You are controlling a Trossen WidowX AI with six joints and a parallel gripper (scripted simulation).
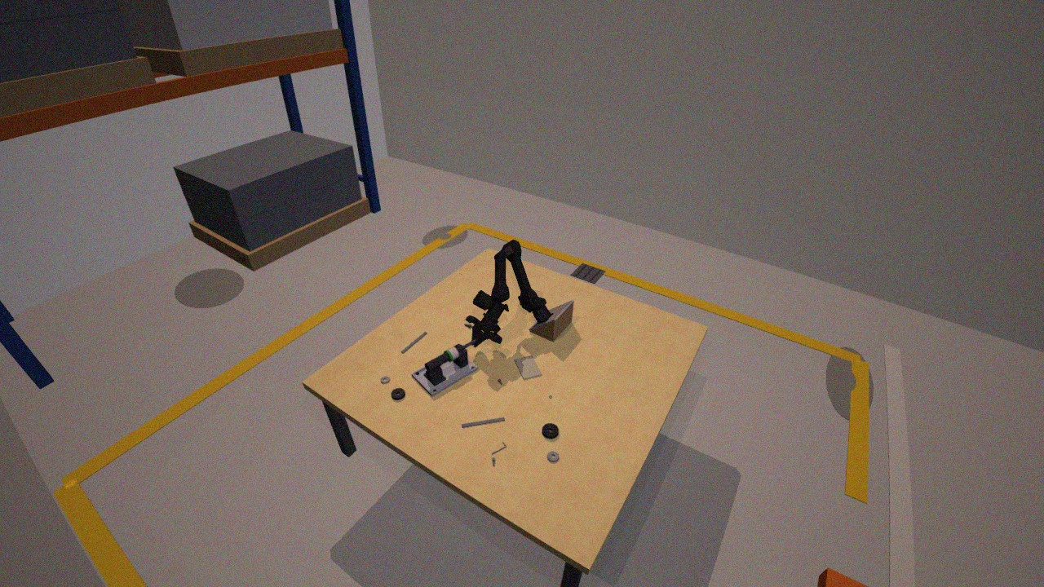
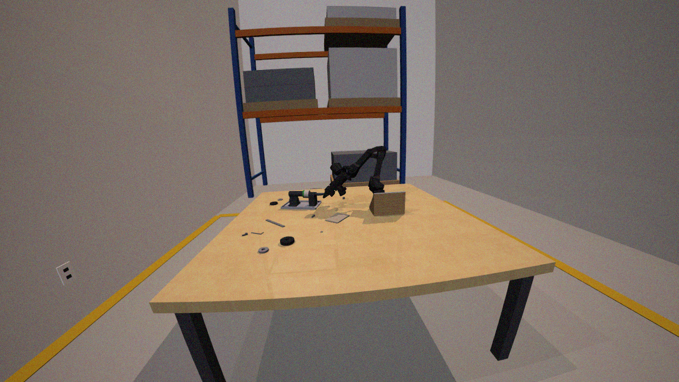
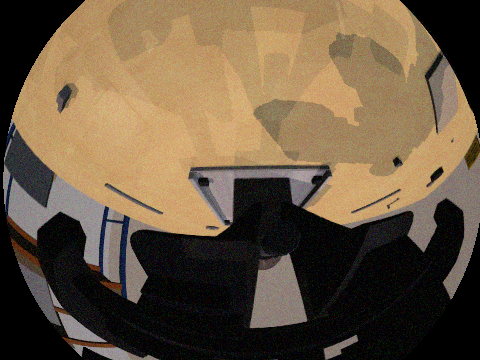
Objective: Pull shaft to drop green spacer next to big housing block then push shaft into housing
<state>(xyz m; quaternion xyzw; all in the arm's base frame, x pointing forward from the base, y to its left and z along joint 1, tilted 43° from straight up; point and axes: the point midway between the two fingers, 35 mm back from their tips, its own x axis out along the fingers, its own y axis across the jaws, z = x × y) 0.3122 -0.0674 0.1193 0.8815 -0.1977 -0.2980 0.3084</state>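
Now: the shaft 5 cm ahead of my gripper tip, 1 cm to the right of it and 2 cm above it. Round my gripper tip: grey plate 9 cm behind, 22 cm to the left, 5 cm below; then black disc 12 cm ahead, 49 cm to the left, 5 cm below; then hex key 28 cm ahead, 39 cm to the left, 5 cm below.
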